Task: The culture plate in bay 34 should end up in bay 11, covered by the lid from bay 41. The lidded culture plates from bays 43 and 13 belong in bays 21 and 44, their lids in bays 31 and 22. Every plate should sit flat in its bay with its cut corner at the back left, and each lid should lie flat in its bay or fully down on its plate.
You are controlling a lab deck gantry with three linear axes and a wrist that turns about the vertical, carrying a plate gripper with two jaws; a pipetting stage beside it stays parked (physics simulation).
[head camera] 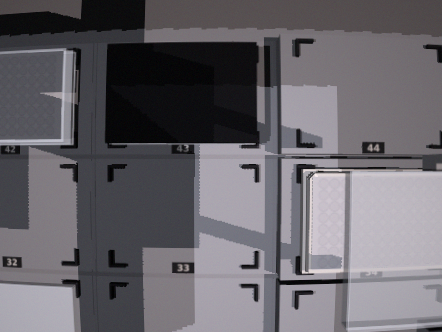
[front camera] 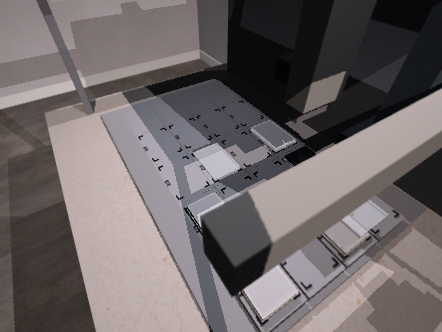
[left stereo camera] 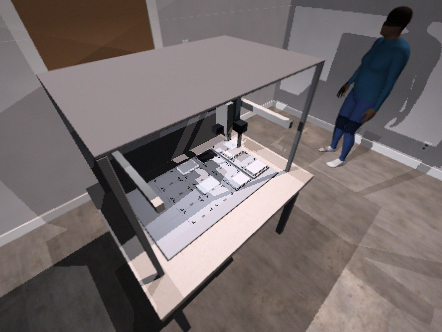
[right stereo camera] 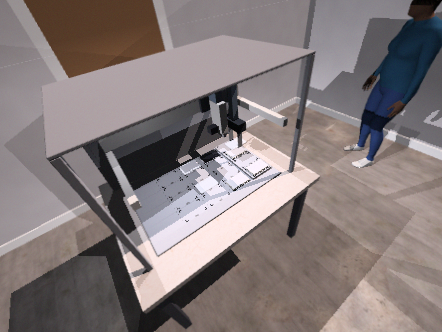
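Pixels of known places: gripper, fingertip midpoint: (left stereo camera: pixel 233 144) (right stereo camera: pixel 235 143); robot's base, origin of the base link: (front camera: pixel 139 137) (left stereo camera: pixel 193 222) (right stereo camera: pixel 186 221).
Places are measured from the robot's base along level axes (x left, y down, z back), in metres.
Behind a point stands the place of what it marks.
In the head view, bay 34 holds a culture plate (head camera: pixel 326 215) {z -0.509, x 0.263, y -0.029 m} (front camera: pixel 343 236) {z -0.591, x 0.243, y -0.029 m}, flat, its cut corner at back left. A clear lid (head camera: pixel 395 302) {z -0.518, x 0.230, y -0.103 m} (front camera: pixel 371 214) {z -0.602, x 0.271, y -0.103 m} appears larger and offset, raised above it. My gripper (left stereo camera: pixel 234 141) {z -0.556, x 0.257, y -0.095 m} (right stereo camera: pixel 235 140) {z -0.556, x 0.257, y -0.095 m} is above that bay, shut on this lid; its jaws are small, and the white beam hides them in the front view. A black block (head camera: pixel 180 95) {z -0.392, x 0.361, y -0.017 m} (left stereo camera: pixel 205 156) {z -0.379, x 0.359, y -0.017 m} fills bay 43. Bay 44 (head camera: pixel 390 105) {z -0.572, x 0.355, y -0.015 m} is empty. A clear-topped plate (front camera: pixel 204 204) {z -0.351, x 0.041, y -0.014 m} sits in the bay 13 area. Bays 11, 21, 31 and 41 (front camera: pixel 241 113) {z -0.065, x 0.359, y 0.000 m} hold no plate in the front view.
A clear-rimmed patterned plate (head camera: pixel 30 97) {z -0.258, x 0.362, y -0.014 m} (front camera: pixel 274 135) {z -0.239, x 0.361, y -0.014 m} occupies bay 42. A pale flat item (front camera: pixel 216 161) {z -0.235, x 0.147, y -0.008 m} (head camera: pixel 35 307) {z -0.256, x 0.172, y -0.008 m} lies in bay 22. A white patterned plate (front camera: pixel 271 292) {z -0.593, x 0.042, y -0.029 m} is in bay 14. The white beam (front camera: pixel 340 175) {z -0.625, x -0.006, y -0.400 m} crosses above the deck; a pipetting block (right stereo camera: pixel 218 116) {z -0.407, x 0.197, y -0.392 m} hangs beside the gripper.
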